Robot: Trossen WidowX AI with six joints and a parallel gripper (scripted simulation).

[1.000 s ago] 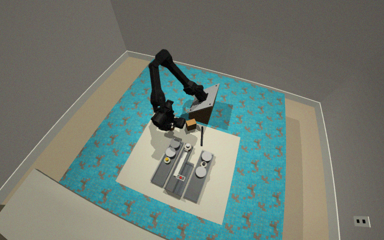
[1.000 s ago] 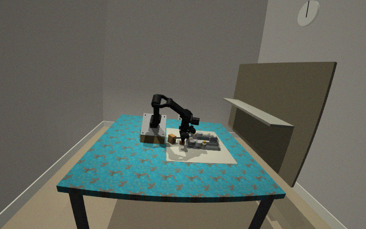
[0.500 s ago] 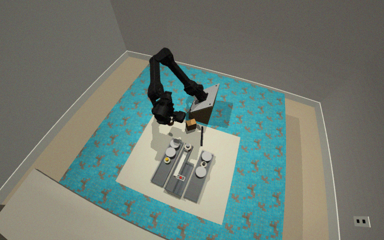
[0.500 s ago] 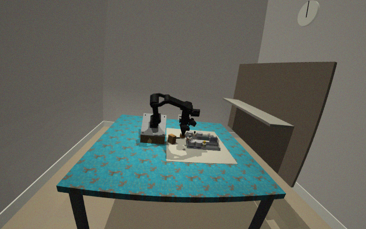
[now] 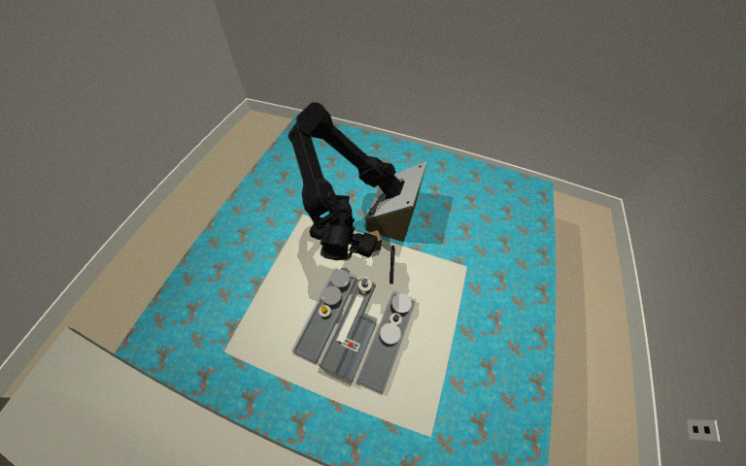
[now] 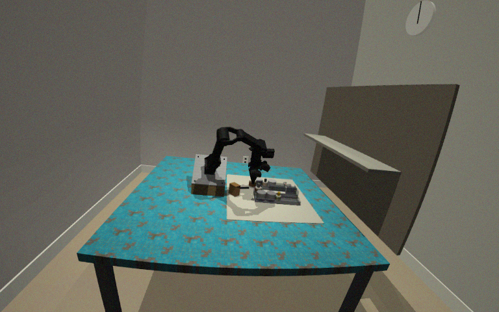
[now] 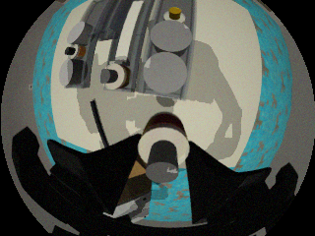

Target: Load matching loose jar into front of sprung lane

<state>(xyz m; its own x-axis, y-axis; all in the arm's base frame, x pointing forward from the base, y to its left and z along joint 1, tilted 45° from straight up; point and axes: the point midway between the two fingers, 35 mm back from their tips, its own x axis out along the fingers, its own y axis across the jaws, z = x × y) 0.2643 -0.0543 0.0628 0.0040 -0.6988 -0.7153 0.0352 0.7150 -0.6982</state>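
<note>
Now: gripper tip 15 cm to the right of the black rod, 11 cm above it and 6 cm past it. Also, from my gripper tip: red dot: 25 cm ahead, 11 cm to the left, 5 cm below; then brown block: 10 cm behind, 8 cm below, 5 cm to the left.
</note>
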